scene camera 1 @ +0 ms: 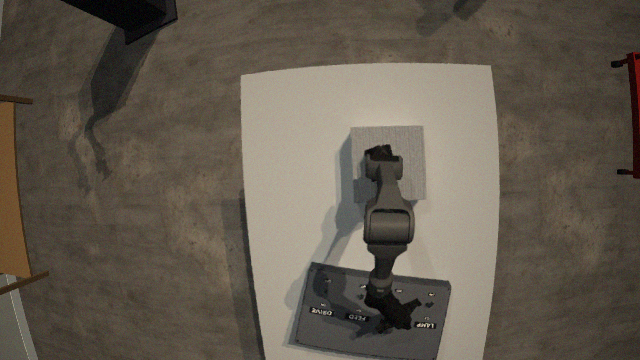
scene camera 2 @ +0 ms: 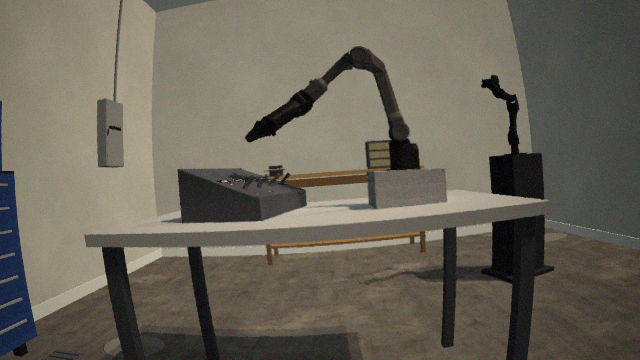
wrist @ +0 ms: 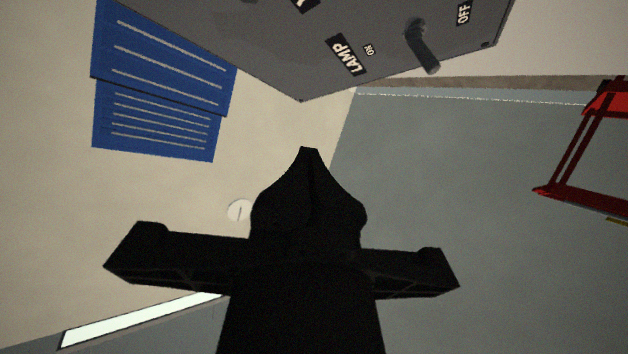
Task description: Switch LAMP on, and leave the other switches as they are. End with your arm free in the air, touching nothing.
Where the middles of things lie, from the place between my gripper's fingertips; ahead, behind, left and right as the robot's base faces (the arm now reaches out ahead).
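My gripper is 10 mm short of the dark grey switch panel (scene camera 1: 340, 317), 160 mm above it and 100 mm to the left of it.
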